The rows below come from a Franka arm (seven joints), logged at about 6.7 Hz.
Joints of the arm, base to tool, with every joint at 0 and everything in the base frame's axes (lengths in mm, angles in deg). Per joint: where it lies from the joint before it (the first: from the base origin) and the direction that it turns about. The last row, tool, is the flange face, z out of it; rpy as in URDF.
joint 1: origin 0 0 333 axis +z
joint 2: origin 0 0 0 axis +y
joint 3: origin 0 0 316 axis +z
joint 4: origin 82.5 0 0 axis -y
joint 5: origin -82.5 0 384 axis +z
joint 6: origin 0 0 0 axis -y
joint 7: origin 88 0 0 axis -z
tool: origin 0 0 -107 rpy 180 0 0
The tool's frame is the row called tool.
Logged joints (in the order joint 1, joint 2, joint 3, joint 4, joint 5, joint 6, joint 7), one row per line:
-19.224 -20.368 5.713 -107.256 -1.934 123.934 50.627
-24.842 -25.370 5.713 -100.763 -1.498 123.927 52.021
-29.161 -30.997 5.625 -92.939 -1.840 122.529 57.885
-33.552 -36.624 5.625 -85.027 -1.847 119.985 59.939
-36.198 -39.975 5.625 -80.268 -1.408 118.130 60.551
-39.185 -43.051 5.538 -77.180 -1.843 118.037 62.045
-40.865 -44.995 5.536 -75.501 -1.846 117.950 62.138
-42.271 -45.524 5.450 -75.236 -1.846 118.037 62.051
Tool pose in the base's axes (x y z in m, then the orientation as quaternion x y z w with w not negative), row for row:
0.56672 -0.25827 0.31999 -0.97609 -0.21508 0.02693 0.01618
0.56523 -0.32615 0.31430 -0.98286 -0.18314 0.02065 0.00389
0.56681 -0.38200 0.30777 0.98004 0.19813 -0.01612 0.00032
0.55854 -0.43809 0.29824 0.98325 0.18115 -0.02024 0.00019
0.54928 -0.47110 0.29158 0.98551 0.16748 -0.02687 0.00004
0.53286 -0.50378 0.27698 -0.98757 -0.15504 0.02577 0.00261
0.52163 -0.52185 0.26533 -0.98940 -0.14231 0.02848 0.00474
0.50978 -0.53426 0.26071 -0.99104 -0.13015 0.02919 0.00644
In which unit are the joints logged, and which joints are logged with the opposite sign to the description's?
The joints are logged in degrees. Opposite sign: joint 2, joint 3, joint 5, joint 7.
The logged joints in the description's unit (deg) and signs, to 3 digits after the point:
-19.224 20.368 -5.713 -107.256 1.934 123.934 -50.627
-24.842 25.370 -5.713 -100.763 1.498 123.927 -52.021
-29.161 30.997 -5.625 -92.939 1.840 122.529 -57.885
-33.552 36.624 -5.625 -85.027 1.847 119.985 -59.939
-36.198 39.975 -5.625 -80.268 1.408 118.130 -60.551
-39.185 43.051 -5.538 -77.180 1.843 118.037 -62.045
-40.865 44.995 -5.536 -75.501 1.846 117.950 -62.138
-42.271 45.524 -5.450 -75.236 1.846 118.037 -62.051

